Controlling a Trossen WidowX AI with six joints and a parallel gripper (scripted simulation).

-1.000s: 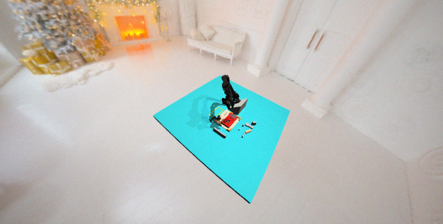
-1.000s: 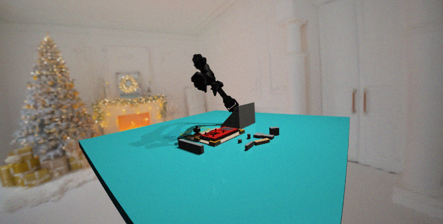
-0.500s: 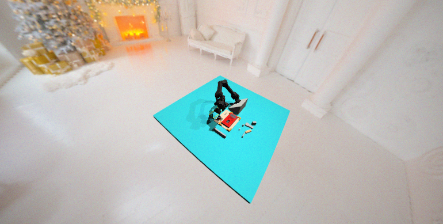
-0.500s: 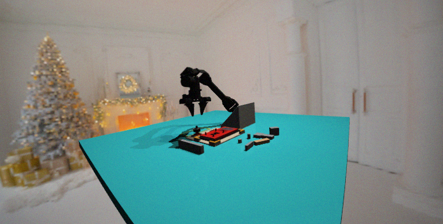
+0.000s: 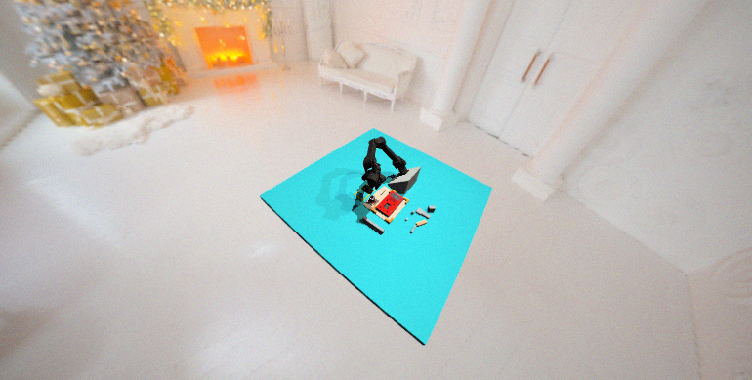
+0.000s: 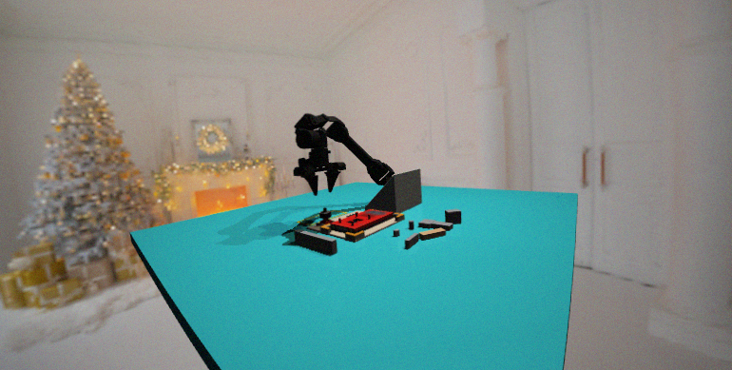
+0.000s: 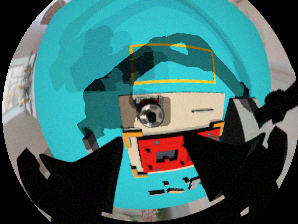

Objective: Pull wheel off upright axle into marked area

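The dark wheel lies 7 cm below my gripper tip.
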